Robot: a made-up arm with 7 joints. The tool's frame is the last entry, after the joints.
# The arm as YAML. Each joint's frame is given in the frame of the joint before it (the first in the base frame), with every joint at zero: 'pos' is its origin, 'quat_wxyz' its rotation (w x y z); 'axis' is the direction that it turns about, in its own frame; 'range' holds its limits. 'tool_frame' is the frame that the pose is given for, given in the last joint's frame.
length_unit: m
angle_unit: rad
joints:
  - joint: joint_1
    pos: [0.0, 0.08, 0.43]
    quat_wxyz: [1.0, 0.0, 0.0, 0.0]
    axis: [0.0, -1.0, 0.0]
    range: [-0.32, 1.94]
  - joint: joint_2
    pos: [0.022, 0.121, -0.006]
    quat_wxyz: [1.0, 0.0, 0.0, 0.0]
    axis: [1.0, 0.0, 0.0]
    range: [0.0, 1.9]
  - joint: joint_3
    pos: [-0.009, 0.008, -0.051]
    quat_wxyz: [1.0, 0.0, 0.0, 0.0]
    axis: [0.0, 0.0, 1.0]
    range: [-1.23, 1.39]
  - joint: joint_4
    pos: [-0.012, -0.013, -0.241]
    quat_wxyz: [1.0, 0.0, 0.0, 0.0]
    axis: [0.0, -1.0, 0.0]
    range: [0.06, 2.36]
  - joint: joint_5
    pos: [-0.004, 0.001, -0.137]
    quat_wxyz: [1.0, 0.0, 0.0, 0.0]
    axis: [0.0, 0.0, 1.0]
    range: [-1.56, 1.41]
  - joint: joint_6
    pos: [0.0, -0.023, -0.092]
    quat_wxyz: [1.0, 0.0, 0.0, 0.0]
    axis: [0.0, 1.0, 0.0]
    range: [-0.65, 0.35]
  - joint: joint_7
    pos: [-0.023, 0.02, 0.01]
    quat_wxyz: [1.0, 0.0, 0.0, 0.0]
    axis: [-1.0, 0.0, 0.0]
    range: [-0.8, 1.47]
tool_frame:
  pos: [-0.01, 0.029, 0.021]
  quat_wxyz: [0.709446, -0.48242, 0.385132, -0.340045]
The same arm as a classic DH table. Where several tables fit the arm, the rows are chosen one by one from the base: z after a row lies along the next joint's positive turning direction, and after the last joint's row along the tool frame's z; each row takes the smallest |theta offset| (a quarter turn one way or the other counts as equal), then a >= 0, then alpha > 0; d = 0 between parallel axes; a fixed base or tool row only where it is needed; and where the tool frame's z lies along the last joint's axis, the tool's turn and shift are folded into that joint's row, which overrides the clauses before.
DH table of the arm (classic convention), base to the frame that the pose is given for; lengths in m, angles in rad. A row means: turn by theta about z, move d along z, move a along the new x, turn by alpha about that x. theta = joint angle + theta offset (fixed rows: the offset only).
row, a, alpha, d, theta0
base (fixed), 0, 1.5708, 0.43, 0
joint_1, 0.006, -1.5708, -0.201, -1.5708
joint_2, 0.008, -1.5708, 0.013, 1.5708
joint_3, 0.012, -1.5708, -0.292, 1.5708
joint_4, 0.004, 1.5708, 0.012, 0
joint_5, 0, 1.5708, -0.229, 0
joint_6, 0.01, 1.5708, -0.003, 1.5708
joint_7, 0.0041, -2.6353, 0.0972, -0.5127
tool (fixed), 0, 0, 0.0734, 1.3401
Joint limits (rad, base to tool): -0.32..1.94 0..1.9 -1.23..1.39 0.06..2.36 -1.56..1.41 -0.65..0.35 -0.8..1.47

